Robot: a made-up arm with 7 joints.
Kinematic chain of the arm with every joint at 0, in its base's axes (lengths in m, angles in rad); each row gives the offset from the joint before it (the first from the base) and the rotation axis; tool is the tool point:
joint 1: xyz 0 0.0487 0 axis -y
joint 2: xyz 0 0.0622 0 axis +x
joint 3: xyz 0 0 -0.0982 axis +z
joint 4: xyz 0 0 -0.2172 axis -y
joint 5: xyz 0 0 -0.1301 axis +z
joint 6: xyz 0 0 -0.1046 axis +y
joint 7: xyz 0 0 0 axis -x
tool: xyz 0 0 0
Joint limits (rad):
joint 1: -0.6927..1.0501
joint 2: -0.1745..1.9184
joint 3: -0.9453..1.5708
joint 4: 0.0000..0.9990
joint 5: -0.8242..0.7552
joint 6: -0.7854..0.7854
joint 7: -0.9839..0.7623
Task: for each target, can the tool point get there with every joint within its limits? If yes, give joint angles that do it. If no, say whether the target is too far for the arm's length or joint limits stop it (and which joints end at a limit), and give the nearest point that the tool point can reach.
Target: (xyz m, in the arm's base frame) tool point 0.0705 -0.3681 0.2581
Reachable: no: joint limits stop it (at a limit: joint 1, joint 2, joint 3, joint 4) | nearest point 0.4113 -0.1235 -0.1027 | short by 0.553 m
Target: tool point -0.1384 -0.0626 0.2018
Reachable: no: joint limits stop it (at a limit: joint 2, joint 4) | nearest point -0.1902 0.4596 0.2773 | short by 0.530 m
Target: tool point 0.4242 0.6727 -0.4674
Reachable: no: too far | nearest point 0.2762 0.4766 -0.3043 | short by 0.295 m
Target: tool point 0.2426 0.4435 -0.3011
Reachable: yes | joints 0.3476 0.9547 -0.7025 0.7765 0.4671 -0.0940 -0.5244
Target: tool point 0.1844 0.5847 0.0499
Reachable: yes | joints 0.8316 1.4119 -0.1624 0.7692 -0.5709 -0.4476 0.2518
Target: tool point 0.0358 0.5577 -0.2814
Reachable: yes | joints -0.0881 0.8070 1.0641 0.5589 -0.4472 -0.4903 -0.7376
